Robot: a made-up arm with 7 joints.
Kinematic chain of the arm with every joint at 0, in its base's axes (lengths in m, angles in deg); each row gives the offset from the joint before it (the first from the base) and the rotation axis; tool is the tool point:
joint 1: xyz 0 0.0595 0 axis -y
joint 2: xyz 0 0.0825 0 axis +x
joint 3: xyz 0 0 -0.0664 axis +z
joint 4: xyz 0 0 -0.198 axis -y
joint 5: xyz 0 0 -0.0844 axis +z
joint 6: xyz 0 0 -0.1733 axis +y
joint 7: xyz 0 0 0 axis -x
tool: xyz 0 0 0
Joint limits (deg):
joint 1: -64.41..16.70
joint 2: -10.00..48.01
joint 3: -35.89..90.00
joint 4: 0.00..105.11
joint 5: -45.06..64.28
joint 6: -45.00..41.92
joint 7: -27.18..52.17
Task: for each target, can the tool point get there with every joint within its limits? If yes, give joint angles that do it. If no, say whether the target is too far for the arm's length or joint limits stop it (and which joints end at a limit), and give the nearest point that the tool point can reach.
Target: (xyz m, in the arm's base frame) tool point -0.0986 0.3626 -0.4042
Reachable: yes | joints -38.38 16.94 30.15 51.18 55.20 27.75 18.57
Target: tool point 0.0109 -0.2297 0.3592
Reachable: no: joint limits stop it (at a limit: joint 1, joint 2, joint 3, joint 4) | nearest point 0.2416 -0.0359 -0.1039 | short by 0.552 m
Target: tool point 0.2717 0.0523 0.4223
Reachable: no: joint limits stop it (at a limit: joint 1, joint 2, joint 4) | nearest point 0.2299 0.3604 0.0146 | short by 0.513 m
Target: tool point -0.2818 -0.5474 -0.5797
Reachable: no: too far | nearest point -0.1898 -0.0465 -0.3905 | short by 0.543 m
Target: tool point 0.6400 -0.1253 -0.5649
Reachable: no: too far | nearest point 0.2877 0.0127 -0.3683 | short by 0.426 m
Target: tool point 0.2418 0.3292 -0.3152
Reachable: yes | joints 1.31 30.72 -0.70 65.51 6.84 -32.00 -3.84
